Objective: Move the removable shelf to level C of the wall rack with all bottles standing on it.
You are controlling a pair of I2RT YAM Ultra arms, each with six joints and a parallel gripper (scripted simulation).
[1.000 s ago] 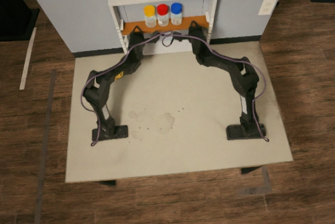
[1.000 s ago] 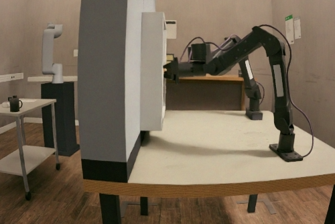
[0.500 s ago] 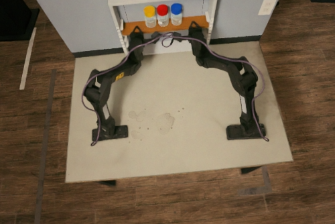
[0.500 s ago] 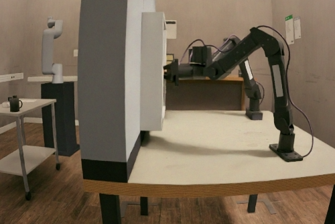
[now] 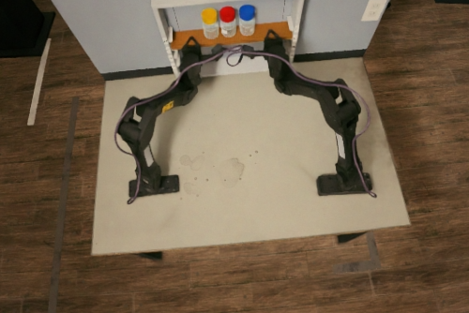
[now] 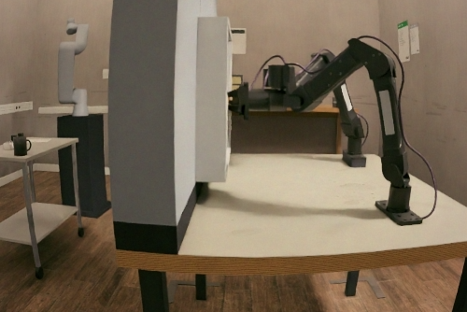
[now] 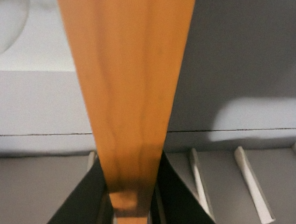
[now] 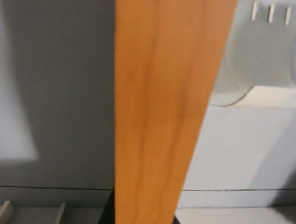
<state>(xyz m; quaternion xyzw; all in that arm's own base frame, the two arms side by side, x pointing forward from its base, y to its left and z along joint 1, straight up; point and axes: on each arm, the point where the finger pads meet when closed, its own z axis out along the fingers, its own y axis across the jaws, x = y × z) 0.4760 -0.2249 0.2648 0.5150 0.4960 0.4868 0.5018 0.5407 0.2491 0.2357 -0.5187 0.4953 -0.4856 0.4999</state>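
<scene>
The blue-capped bottle is 9 cm to the left of my right hand, 6 cm above it and 1 cm ahead of it. The rest, counted from my right hand: wall rack: 15 cm to the left, 1 cm behind, 1 cm above; removable shelf: 15 cm to the left, 1 cm behind; red-capped bottle: 16 cm to the left, 6 cm above.
The yellow-capped bottle lies 8 cm to the right of my left hand, 6 cm above it and 2 cm ahead of it. Also, from my left hand: wall rack: 15 cm to the right, 2 cm ahead, 1 cm above; removable shelf: 15 cm to the right, 2 cm ahead; red-capped bottle: 14 cm to the right, 6 cm above, 3 cm ahead.
</scene>
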